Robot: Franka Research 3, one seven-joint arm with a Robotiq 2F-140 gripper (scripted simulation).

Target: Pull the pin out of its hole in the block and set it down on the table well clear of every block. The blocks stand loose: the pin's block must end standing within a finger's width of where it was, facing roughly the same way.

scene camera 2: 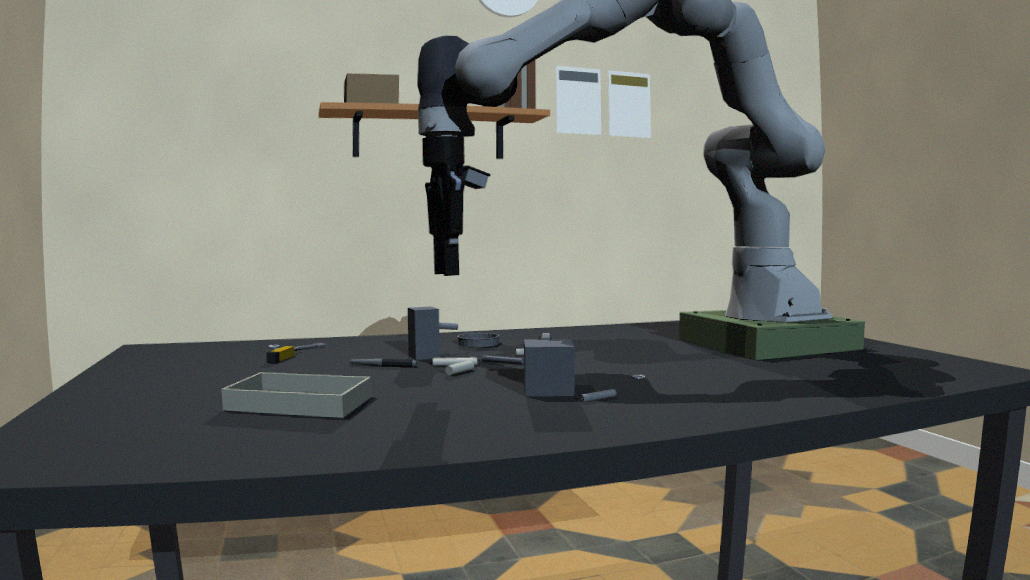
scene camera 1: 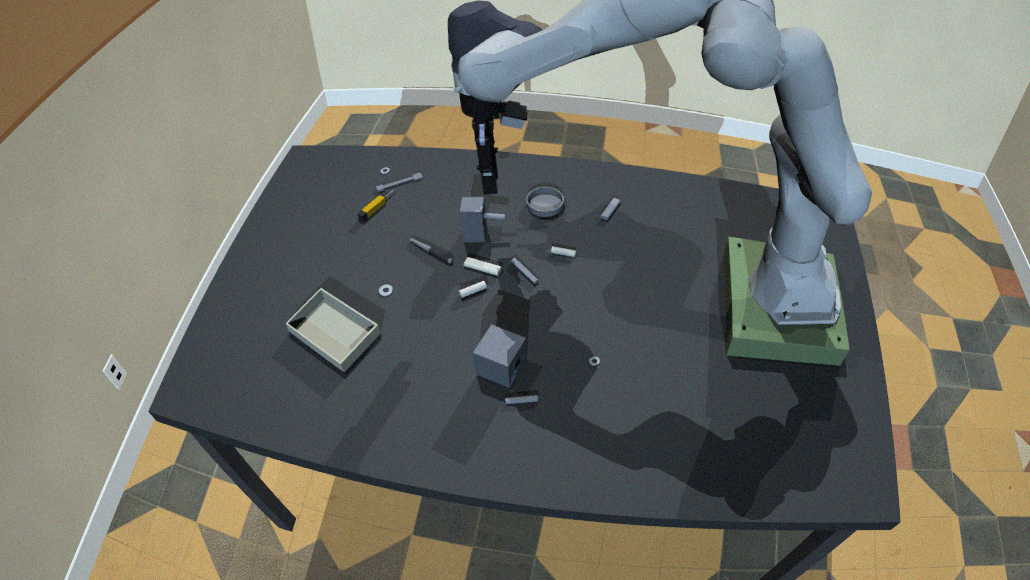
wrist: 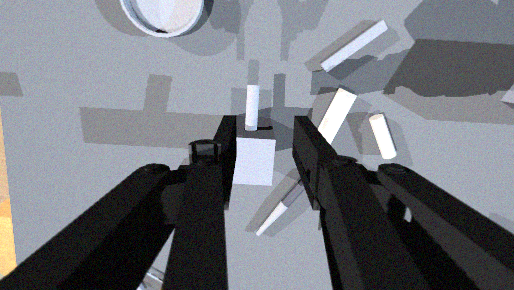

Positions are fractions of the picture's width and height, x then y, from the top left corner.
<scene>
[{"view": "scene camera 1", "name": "my gripper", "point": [0.48,0.32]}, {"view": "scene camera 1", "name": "shallow tray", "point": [0.32,0.56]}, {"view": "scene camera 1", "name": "round dish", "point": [0.53,0.34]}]
</scene>
